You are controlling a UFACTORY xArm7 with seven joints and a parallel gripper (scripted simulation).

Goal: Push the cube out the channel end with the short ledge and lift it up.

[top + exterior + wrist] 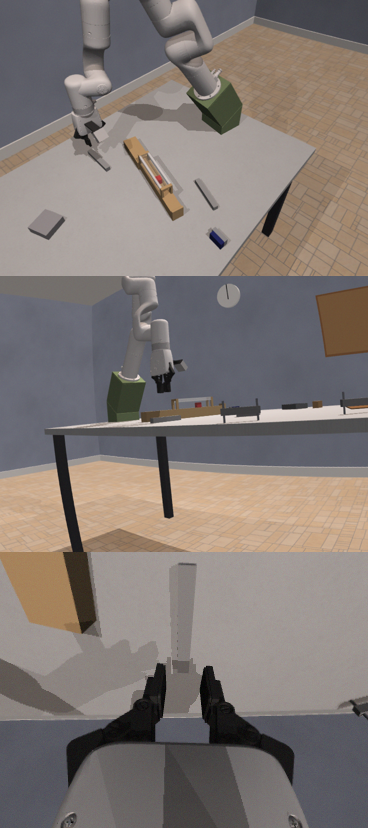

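The wooden channel is 120 mm behind my hand, 260 mm to the left of it and 80 mm below it. Also, from my hand: brown cube (410 mm ahead, 580 mm to the left, 120 mm below); flat grey block (290 mm ahead, 170 mm to the left, 120 mm below); blue block (140 mm behind, 600 mm to the left, 120 mm below).
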